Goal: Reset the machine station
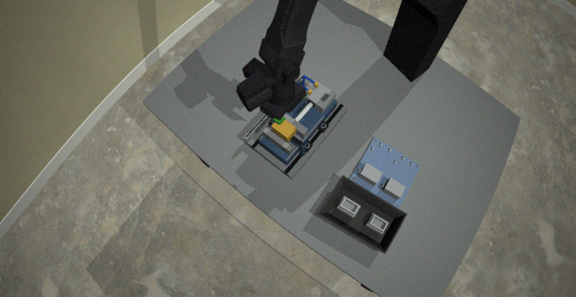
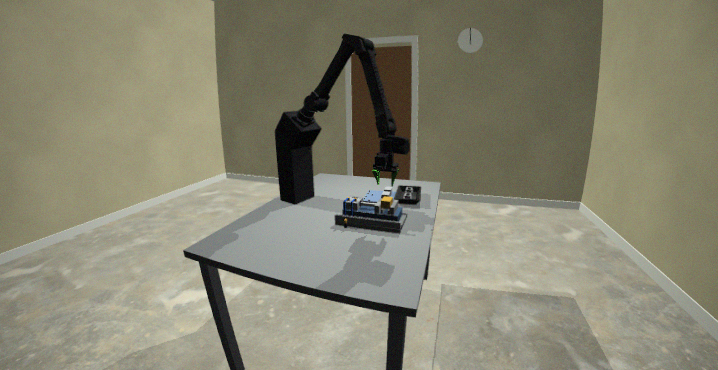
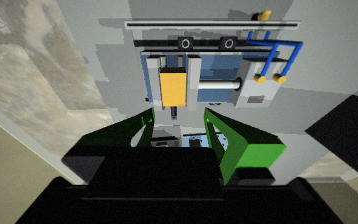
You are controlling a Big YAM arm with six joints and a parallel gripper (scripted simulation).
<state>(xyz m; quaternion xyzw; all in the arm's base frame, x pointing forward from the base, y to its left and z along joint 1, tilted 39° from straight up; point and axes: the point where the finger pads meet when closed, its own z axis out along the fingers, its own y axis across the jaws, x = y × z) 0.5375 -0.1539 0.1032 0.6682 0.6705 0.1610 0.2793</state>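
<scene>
The yellow brass blank is 1 cm ahead of my hand and 9 cm below it. The rest, counted from my hand: moving jaw (3 cm behind, 1 cm to the left, 11 cm below); then fixed jaw (4 cm ahead, 11 cm below); then white rod (8 cm behind, 1 cm to the left, 11 cm below).
</scene>
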